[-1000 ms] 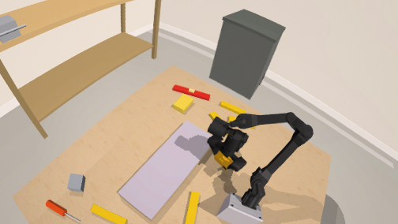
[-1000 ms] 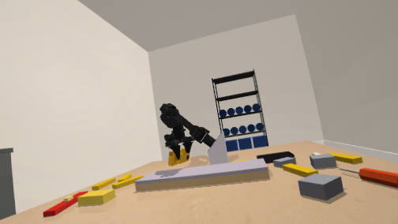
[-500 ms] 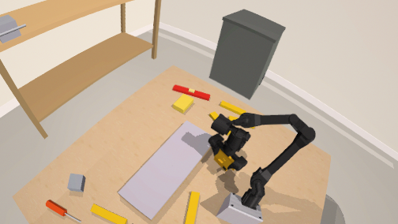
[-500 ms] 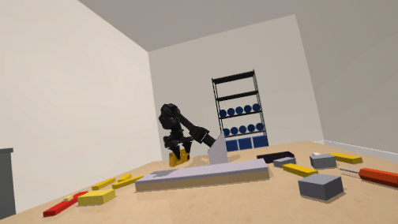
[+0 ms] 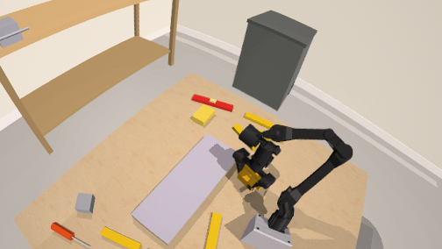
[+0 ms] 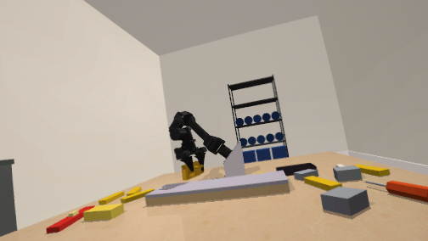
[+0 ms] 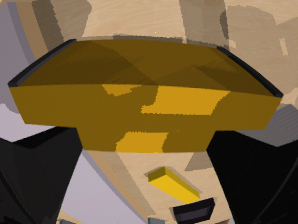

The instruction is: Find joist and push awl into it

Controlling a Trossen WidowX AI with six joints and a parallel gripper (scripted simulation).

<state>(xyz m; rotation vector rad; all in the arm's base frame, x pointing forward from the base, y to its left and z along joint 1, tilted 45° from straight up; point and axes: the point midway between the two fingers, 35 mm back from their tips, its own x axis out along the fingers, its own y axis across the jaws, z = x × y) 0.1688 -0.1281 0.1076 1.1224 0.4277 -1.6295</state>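
The yellow stud finder lies 2 cm behind my gripper tip. Also, from my gripper tip: awl 4 cm behind, 10 cm to the right, 7 cm below; yellow pad 32 cm ahead, 29 cm to the right, 6 cm below; dark tray 2 cm ahead, 45 cm to the left, 6 cm below.
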